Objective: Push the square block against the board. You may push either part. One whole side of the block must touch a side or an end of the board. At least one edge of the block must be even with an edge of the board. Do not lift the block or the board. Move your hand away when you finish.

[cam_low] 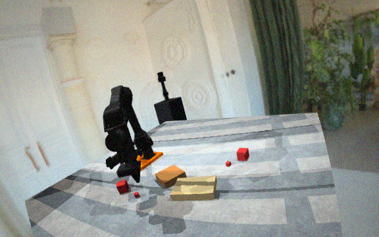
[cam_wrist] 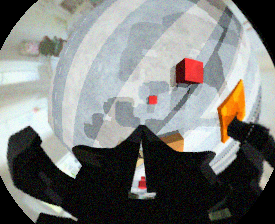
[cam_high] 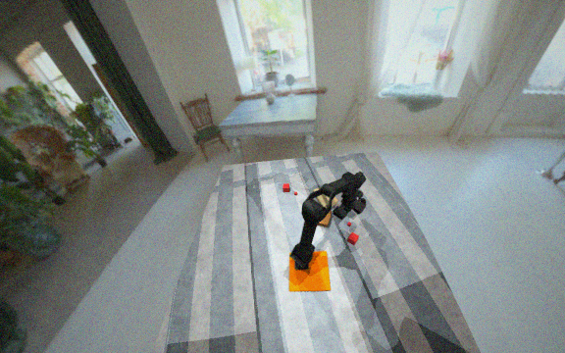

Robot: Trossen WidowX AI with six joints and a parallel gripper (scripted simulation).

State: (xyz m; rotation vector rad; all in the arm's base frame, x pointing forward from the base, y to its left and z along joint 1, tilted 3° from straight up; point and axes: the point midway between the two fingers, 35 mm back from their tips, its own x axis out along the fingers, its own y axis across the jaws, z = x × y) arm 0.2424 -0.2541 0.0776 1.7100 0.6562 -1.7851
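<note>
My gripper tip is 2 cm short of the orange-brown square block, 14 cm to the right of it and 6 cm above it. Round my gripper tip: pale yellow board: 17 cm ahead, 10 cm to the left, 6 cm below.
</note>
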